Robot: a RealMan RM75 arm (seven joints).
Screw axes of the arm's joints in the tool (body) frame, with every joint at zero. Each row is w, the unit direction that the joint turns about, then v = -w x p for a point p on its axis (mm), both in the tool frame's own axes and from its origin. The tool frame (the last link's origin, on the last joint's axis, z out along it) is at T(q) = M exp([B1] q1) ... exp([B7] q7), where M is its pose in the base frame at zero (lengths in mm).
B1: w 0 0 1 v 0.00 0.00 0.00
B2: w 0 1 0 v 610.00 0.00 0.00
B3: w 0 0 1 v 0.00 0.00 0.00
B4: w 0 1 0 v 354.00 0.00 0.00
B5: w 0 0 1 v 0.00 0.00 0.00
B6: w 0 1 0 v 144.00 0.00 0.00
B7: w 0 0 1 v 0.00 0.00 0.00
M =
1 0 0 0.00
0 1 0 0.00
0 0 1 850.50
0 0 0 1
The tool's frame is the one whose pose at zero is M.
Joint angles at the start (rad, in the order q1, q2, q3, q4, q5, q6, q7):
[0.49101, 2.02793, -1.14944, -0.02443, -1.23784, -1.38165, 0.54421]
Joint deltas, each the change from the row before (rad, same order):
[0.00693, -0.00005, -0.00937, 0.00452, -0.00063, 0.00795, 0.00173]
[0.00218, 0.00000, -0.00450, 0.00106, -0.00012, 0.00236, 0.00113]
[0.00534, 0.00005, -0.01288, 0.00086, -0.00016, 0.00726, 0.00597]
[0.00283, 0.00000, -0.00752, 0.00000, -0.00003, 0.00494, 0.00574]
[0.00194, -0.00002, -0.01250, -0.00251, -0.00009, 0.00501, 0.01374]
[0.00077, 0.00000, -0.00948, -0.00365, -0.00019, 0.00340, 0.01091]
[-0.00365, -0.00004, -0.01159, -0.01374, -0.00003, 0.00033, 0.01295]
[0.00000, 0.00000, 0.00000, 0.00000, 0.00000, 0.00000, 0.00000]
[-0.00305, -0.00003, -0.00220, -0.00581, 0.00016, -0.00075, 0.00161]
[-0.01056, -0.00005, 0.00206, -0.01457, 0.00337, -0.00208, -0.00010]
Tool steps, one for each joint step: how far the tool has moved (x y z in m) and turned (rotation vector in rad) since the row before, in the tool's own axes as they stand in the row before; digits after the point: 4 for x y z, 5 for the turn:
[0.0007, 0.0003, 0.0017, -0.00830, 0.01084, -0.00099]
[0.0002, 0.0002, 0.0006, -0.00393, 0.00389, -0.00036]
[0.0006, 0.0004, 0.0015, -0.01027, 0.01102, 0.00030]
[0.0004, 0.0001, 0.0008, -0.00533, 0.00697, 0.00210]
[0.0006, 0.0004, 0.0007, -0.00892, 0.00901, 0.00735]
[0.0003, 0.0002, 0.0005, -0.00662, 0.00618, 0.00493]
[-0.0006, -0.0002, 0.0000, -0.00755, 0.00226, 0.00062]
[0.0000, 0.0000, 0.0000, 0.00000, 0.00000, 0.00000]
[-0.0002, -0.0001, -0.0004, -0.00050, -0.00078, -0.00185]
[-0.0004, -0.0010, -0.0019, 0.00890, -0.00665, -0.00437]

